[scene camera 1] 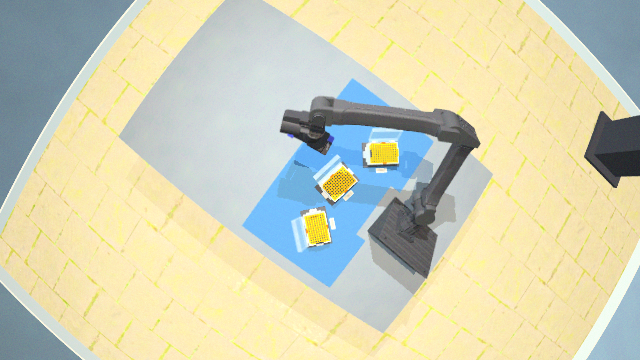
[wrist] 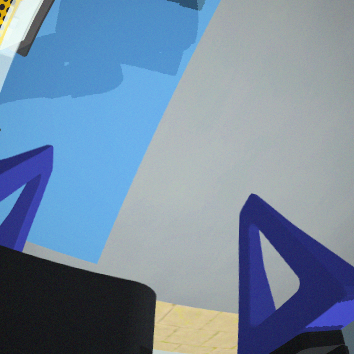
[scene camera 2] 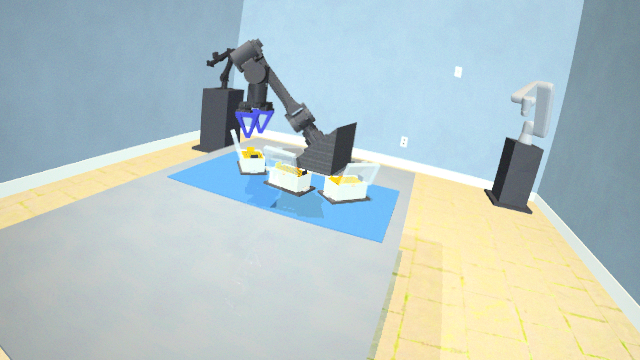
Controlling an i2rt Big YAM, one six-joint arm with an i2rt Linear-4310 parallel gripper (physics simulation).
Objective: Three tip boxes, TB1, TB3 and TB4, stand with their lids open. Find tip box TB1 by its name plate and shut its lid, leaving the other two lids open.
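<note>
Three white tip boxes with yellow racks stand with clear lids up. TB1 is at the upper right in scene camera 1 and at the left of the row in scene camera 2. The middle box and the end box are the other two. The name plates are too small to read. My gripper is open and empty, pointing down above the mat, higher than the boxes. In the wrist view a corner of a box shows; which box is unclear.
The boxes stand on a blue mat on a grey surface. The arm's base is behind the boxes in scene camera 2. Dark pedestals stand farther off.
</note>
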